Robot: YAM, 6 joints.
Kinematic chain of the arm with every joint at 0, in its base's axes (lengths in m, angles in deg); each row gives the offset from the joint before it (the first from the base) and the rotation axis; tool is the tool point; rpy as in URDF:
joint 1: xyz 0 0 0.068 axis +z
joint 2: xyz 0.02 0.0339 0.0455 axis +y
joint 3: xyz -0.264 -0.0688 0 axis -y
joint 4: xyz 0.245 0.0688 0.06 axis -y
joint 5: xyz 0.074 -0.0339 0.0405 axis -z
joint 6: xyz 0.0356 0 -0.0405 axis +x
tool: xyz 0 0 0 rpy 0 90 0
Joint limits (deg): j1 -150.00..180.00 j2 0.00..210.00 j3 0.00..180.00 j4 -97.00..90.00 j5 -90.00..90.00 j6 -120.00..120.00
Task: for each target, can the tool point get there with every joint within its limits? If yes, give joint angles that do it. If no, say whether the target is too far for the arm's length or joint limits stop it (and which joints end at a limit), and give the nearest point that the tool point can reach.
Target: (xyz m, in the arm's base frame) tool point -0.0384 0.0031 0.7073
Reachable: yes | joints -12.70 82.48 148.20 63.94 8.79 99.28
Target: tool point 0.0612 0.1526 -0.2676
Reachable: yes | joints 67.94 190.86 58.68 44.88 -0.96 75.77
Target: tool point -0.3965 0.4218 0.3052
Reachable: yes | joints 134.70 142.14 125.88 38.73 24.69 82.19
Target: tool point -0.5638 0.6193 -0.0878
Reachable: no: too far | nearest point -0.4226 0.4642 -0.0361 | short by 0.216 m
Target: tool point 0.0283 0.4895 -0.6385
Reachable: no: too far | nearest point 0.0219 0.3794 -0.3556 | short by 0.304 m
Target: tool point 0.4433 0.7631 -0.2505
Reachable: no: too far | nearest point 0.2997 0.5159 -0.1298 | short by 0.310 m
